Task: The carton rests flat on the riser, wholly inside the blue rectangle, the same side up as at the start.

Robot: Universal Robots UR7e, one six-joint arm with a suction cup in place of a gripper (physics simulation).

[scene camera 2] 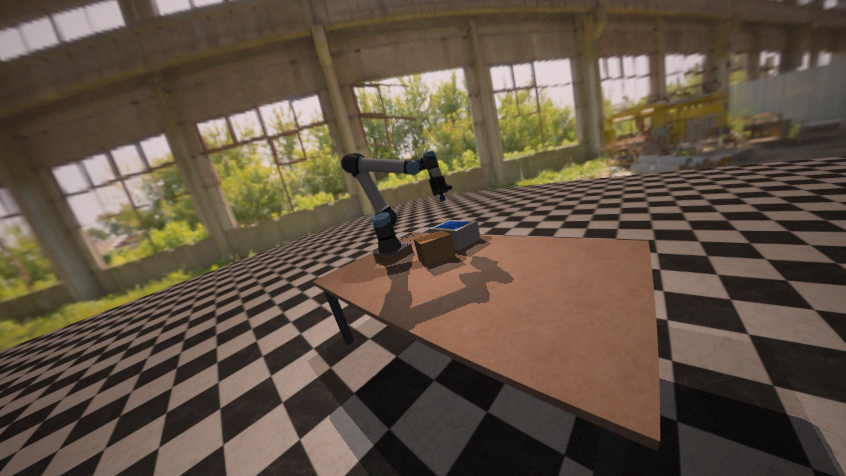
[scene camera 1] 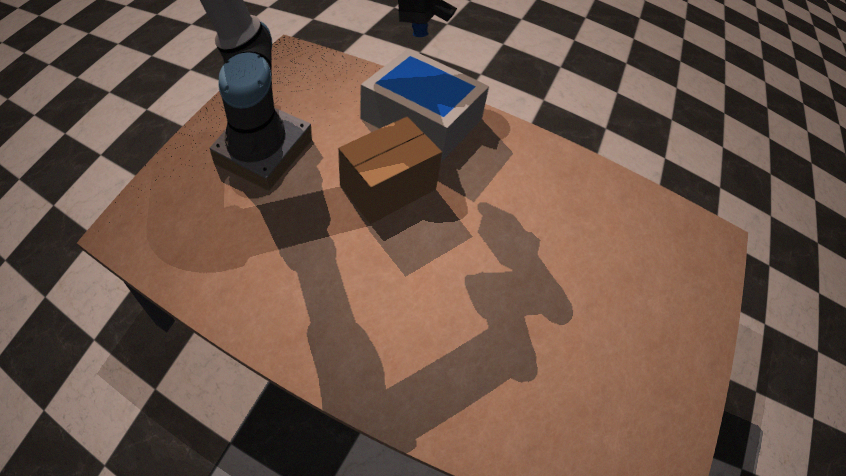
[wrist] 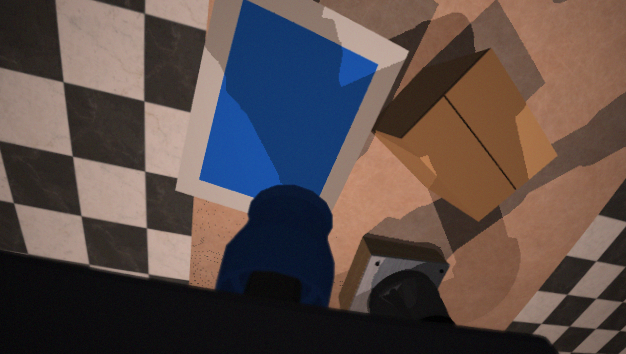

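Seen in the pictures: hand at its tool point: [scene camera 2: 443, 200] [scene camera 1: 420, 33] [wrist: 290, 221]; arm's base at its link origin: [scene camera 2: 390, 248] [scene camera 1: 255, 137] [wrist: 400, 298].
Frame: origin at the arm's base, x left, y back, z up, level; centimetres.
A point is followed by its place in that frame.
Note:
The brown carton [scene camera 1: 408, 183] @[x 0.4, y -39.9, z 1.7 cm] [scene camera 2: 436, 249] @[x -1.0, y -39.0, z 1.3 cm] [wrist: 460, 165] @[x 5.6, y -31.5, z 7.0 cm] stands on the table beside the grey riser, between it and the arm's base. A seamed face is up. It looks roughly level; its lower edges are partly in shadow, and I cannot tell if it touches the riser. The riser [scene camera 1: 387, 112] @[x 19.6, y -26.6, z 1.0 cm] [scene camera 2: 467, 238] @[x 23.8, y -44.5, z -1.6 cm] [wrist: 200, 130] @[x 37.7, y -30.8, z 6.0 cm] has the blue rectangle [scene camera 1: 423, 88] @[x 26.6, y -32.8, z 6.0 cm] [scene camera 2: 454, 224] @[x 29.2, y -33.6, z 6.0 cm] [wrist: 285, 100] @[x 28.4, y -35.5, z 6.0 cm] on top, with no carton on it. My gripper, a dark blue suction cup [scene camera 1: 420, 30] [scene camera 2: 441, 198] [wrist: 290, 205], is open and empty, in the air above the riser and apart from the carton.
The arm's base [scene camera 1: 295, 127] @[x 6.8, y -7.8, z 0.1 cm] [scene camera 2: 393, 254] @[x -6.2, y -9.3, z -1.1 cm] [wrist: 362, 280] @[x 9.9, y -4.7, z 0.4 cm] stands on the table [scene camera 1: 621, 296] @[x -2.4, y -93.3, z -6.0 cm] [scene camera 2: 562, 307] @[x -24.4, y -102.5, z -6.0 cm] close to the carton. The riser is near the table's far edge in scene camera 1. Shadows of the arm cross the tabletop. A checkered floor surrounds the table.

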